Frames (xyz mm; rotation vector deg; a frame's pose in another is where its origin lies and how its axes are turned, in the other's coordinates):
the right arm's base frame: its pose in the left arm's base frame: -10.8 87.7 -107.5 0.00 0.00 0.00
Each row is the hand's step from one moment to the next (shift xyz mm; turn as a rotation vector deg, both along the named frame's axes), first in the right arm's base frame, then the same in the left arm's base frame.
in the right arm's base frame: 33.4 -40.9 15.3 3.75 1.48 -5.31
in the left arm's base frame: 33.4 -40.9 15.3 3.75 1.48 -5.31
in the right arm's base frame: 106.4 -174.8 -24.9 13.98 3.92 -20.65
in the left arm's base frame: 106.4 -174.8 -24.9 13.98 3.92 -20.65
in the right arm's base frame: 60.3 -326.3 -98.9 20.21 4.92 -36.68
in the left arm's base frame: 60.3 -326.3 -98.9 20.21 4.92 -36.68
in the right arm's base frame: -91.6 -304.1 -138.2 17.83 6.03 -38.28
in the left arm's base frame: -91.6 -304.1 -138.2 17.83 6.03 -38.28
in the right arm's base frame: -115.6 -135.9 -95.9 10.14 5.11 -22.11
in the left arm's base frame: -115.6 -135.9 -95.9 10.14 5.11 -22.11
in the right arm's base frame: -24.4 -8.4 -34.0 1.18 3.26 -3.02
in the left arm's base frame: -24.4 -8.4 -34.0 1.18 3.26 -3.02
